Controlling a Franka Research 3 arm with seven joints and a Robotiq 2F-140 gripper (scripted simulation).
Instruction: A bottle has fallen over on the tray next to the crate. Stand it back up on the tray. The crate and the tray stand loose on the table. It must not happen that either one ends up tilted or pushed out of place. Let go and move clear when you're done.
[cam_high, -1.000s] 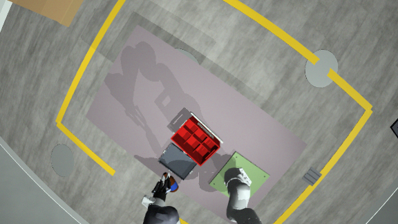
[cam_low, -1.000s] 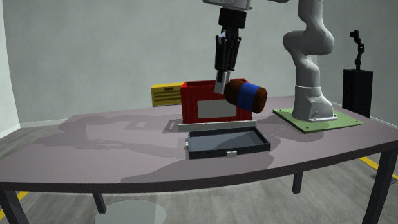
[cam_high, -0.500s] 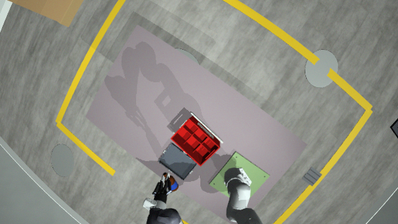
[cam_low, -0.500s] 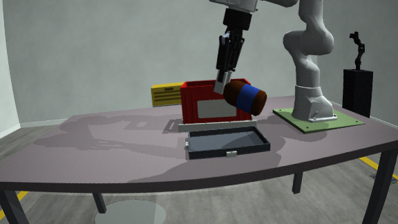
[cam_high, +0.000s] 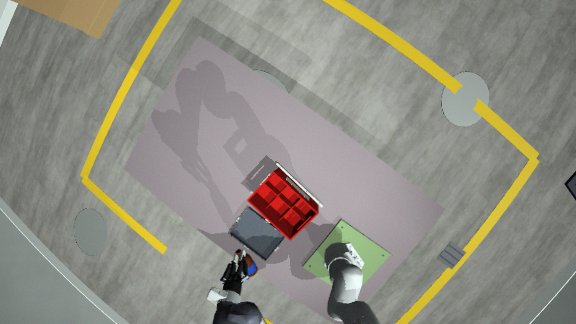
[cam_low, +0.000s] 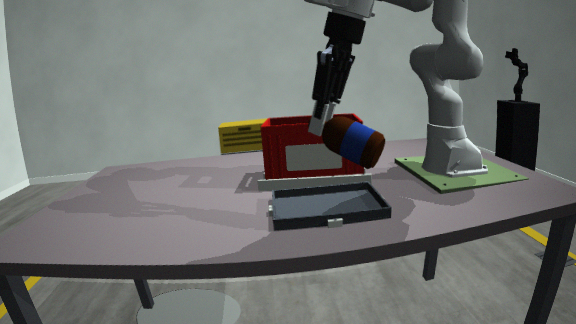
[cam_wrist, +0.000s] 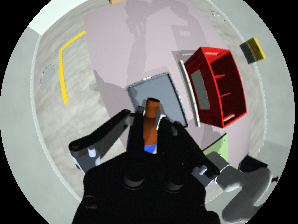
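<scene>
Now: hand 4 cm past the glass bottle, 4 cm above it and 2 cm to the right of it. Round my hand: tray: 20 cm below, 5 cm to the right; red crate: 31 cm to the right, 13 cm below, 3 cm ahead.
</scene>
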